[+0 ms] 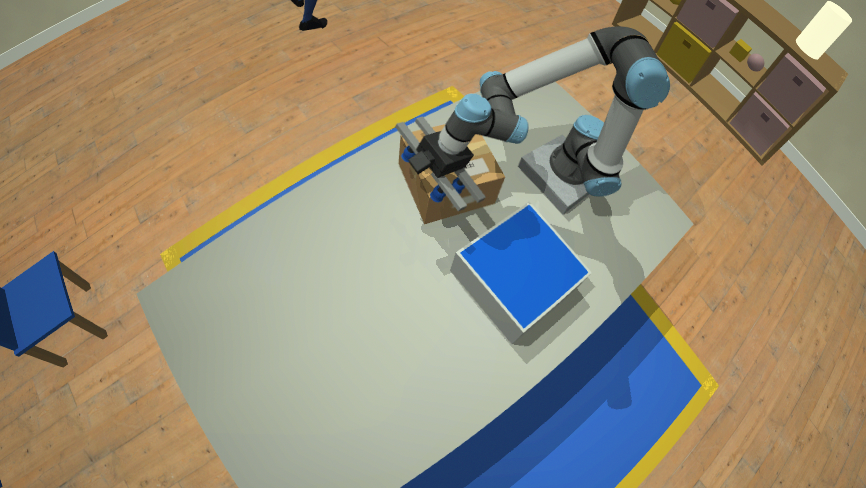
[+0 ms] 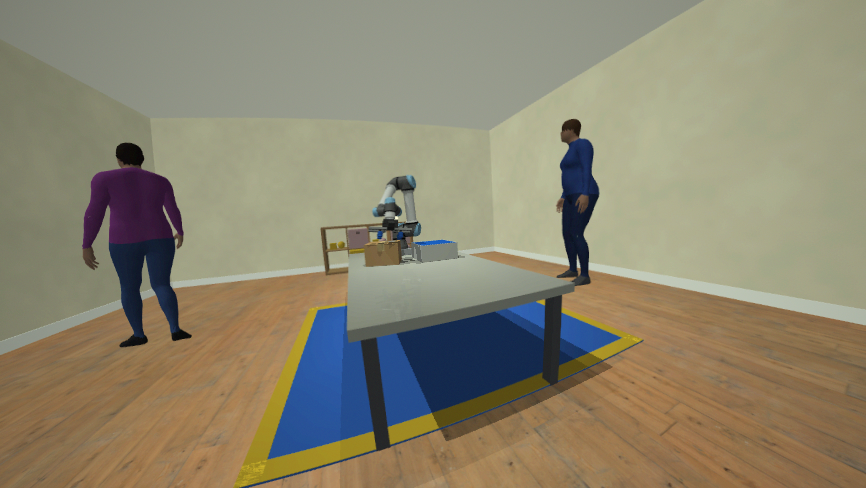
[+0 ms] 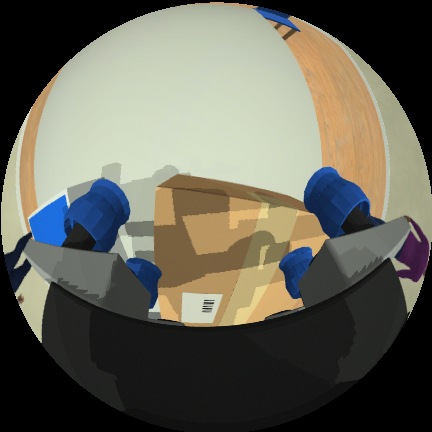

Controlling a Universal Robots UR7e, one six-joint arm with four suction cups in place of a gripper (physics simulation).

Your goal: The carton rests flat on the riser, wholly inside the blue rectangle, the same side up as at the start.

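Observation:
The brown carton (image 1: 488,177) (image 2: 382,253) (image 3: 201,225) stands on the grey table (image 1: 302,340) near its far edge, with the barcode label on its top face. My suction gripper (image 1: 443,164) (image 3: 219,241) hangs right over the carton's top with its four blue cups close to it. I cannot tell whether the cups touch it. The suction is off and nothing is held. The riser with the blue rectangle (image 1: 524,266) (image 2: 434,249) (image 3: 45,226) stands just beside the carton, nearer the table's middle, with nothing on it.
The arm's base plate (image 1: 548,175) sits at the table's far corner beside the carton. A shelf unit (image 1: 835,76) stands behind it and a blue chair (image 1: 35,303) off to the left. Two people (image 2: 135,242) (image 2: 576,199) stand in the room.

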